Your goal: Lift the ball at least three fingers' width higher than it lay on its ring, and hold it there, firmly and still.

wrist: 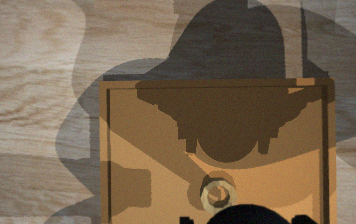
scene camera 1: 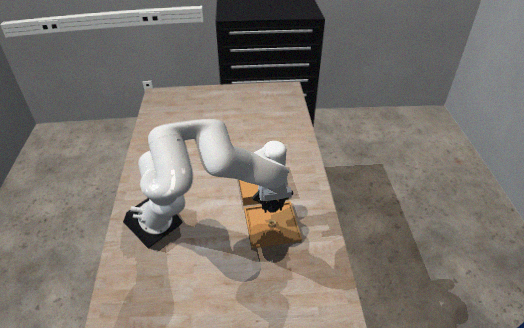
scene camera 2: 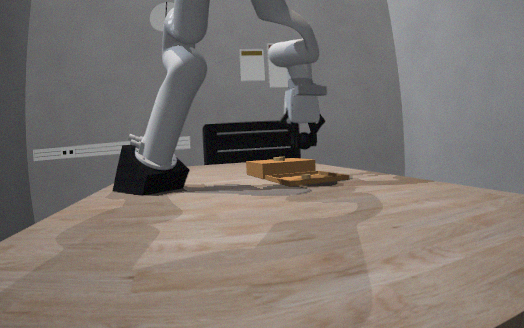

Labels:
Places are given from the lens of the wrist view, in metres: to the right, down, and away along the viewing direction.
orange wooden tray [wrist: 164, 144]: -0.01, 0.03, 0.24

